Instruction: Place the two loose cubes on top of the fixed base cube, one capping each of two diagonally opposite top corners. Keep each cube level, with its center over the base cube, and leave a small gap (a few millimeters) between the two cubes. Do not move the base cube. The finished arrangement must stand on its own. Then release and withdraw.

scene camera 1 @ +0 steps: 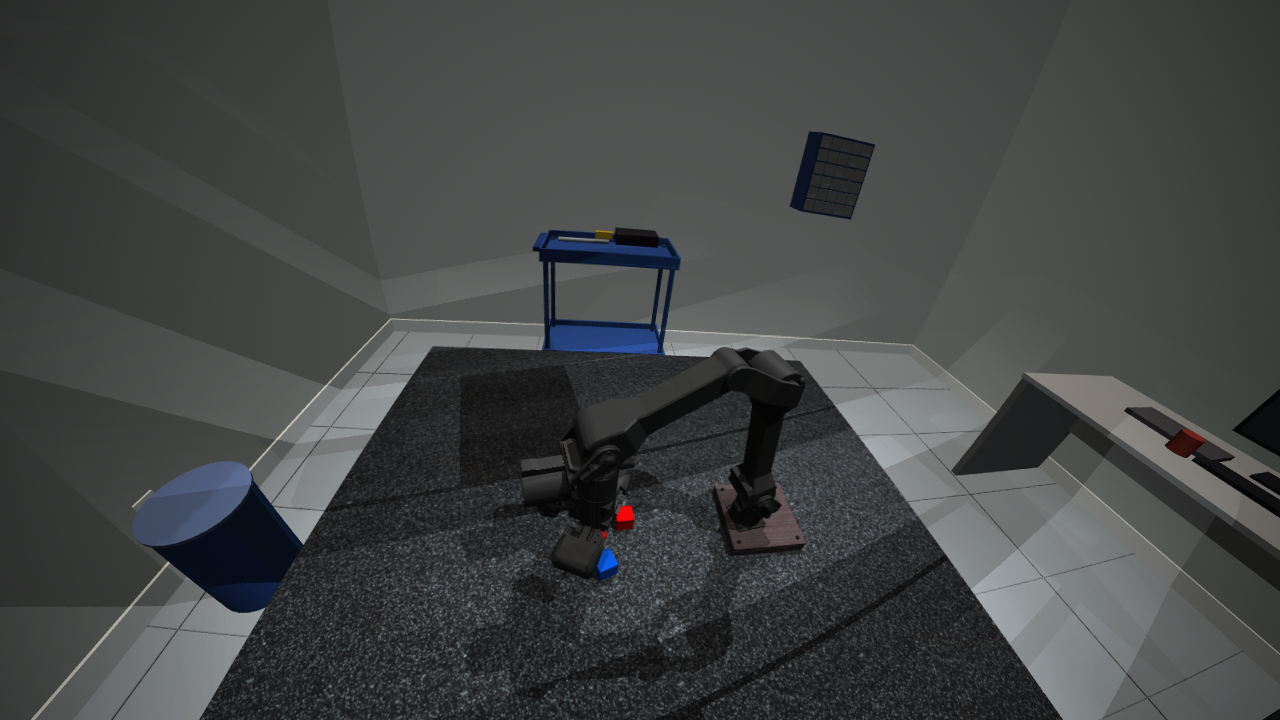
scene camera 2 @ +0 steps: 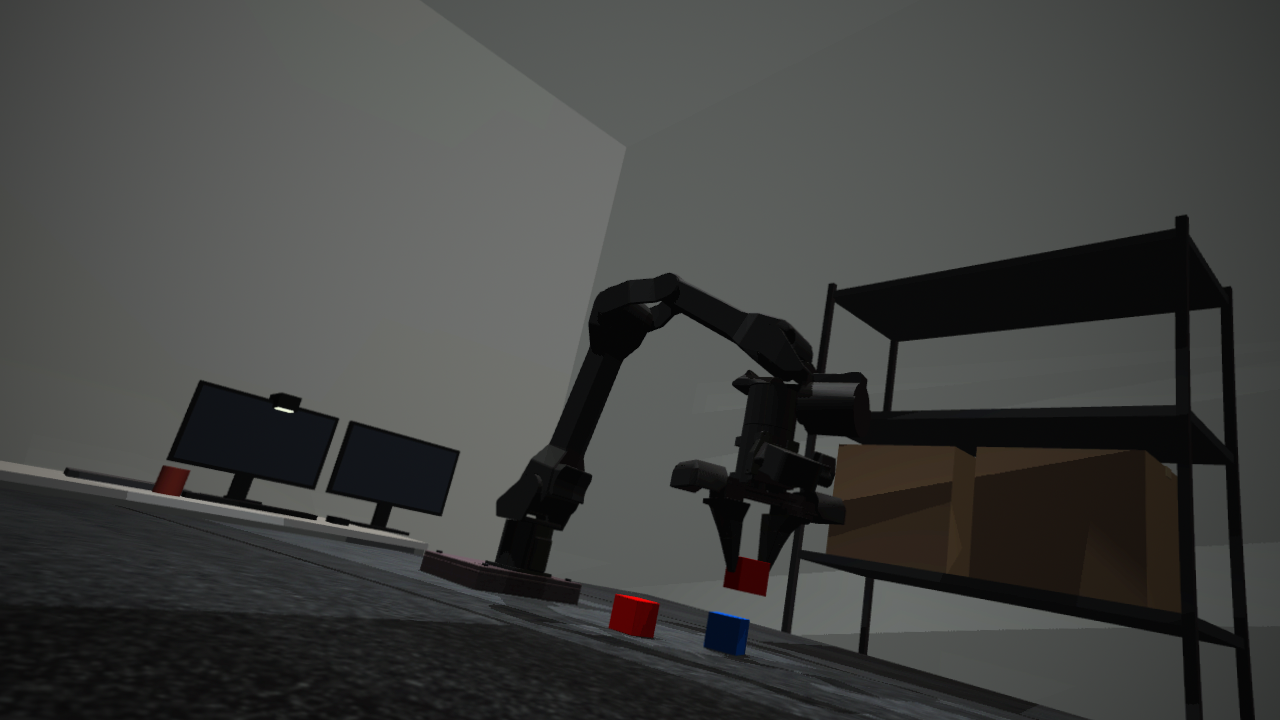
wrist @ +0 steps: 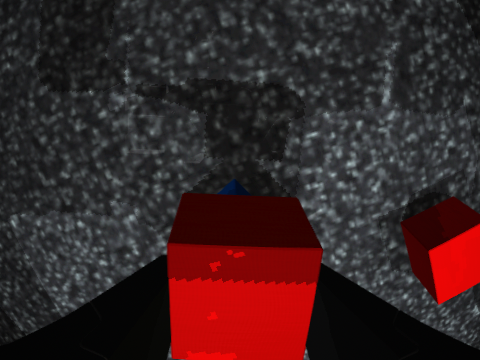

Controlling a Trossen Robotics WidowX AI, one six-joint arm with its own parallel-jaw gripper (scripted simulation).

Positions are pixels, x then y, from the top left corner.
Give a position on a red cube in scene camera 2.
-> At 634, 616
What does my gripper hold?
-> A red cube.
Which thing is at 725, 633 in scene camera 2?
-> A blue base cube.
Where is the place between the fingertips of my gripper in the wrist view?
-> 239, 274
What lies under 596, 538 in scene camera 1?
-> My gripper.
